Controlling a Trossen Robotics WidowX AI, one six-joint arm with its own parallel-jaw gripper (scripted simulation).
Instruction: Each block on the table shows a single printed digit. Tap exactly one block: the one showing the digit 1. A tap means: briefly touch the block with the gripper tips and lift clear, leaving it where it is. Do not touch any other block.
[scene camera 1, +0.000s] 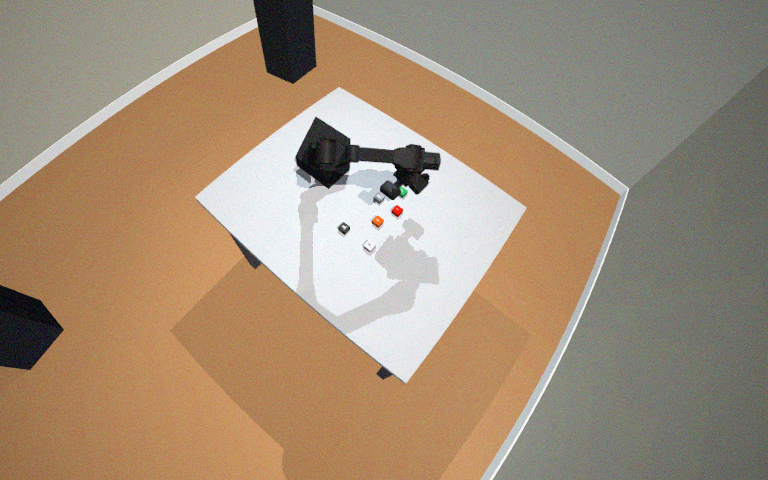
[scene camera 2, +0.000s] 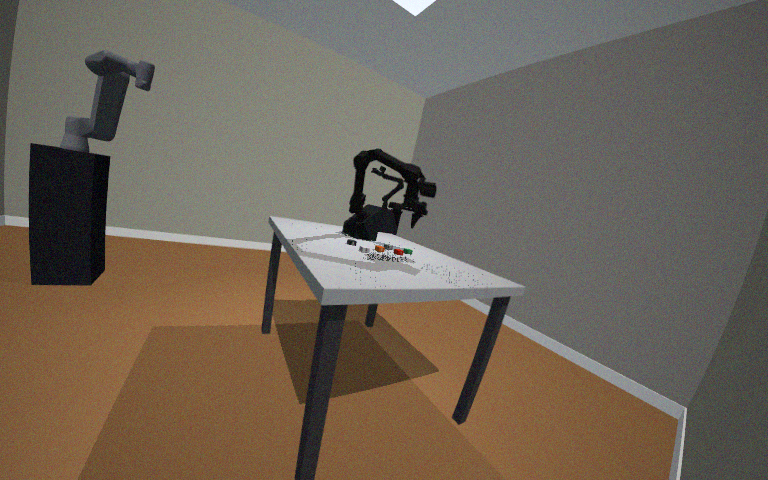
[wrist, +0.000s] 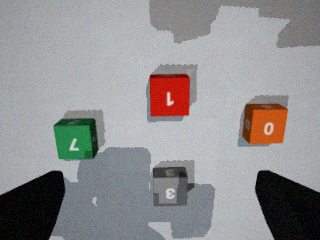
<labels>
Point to the gripper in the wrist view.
At 161, 181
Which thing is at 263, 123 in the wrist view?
An orange block.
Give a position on a green block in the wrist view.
75, 138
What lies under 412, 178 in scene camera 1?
The gripper.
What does the gripper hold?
Nothing.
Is the gripper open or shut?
Open.
</labels>
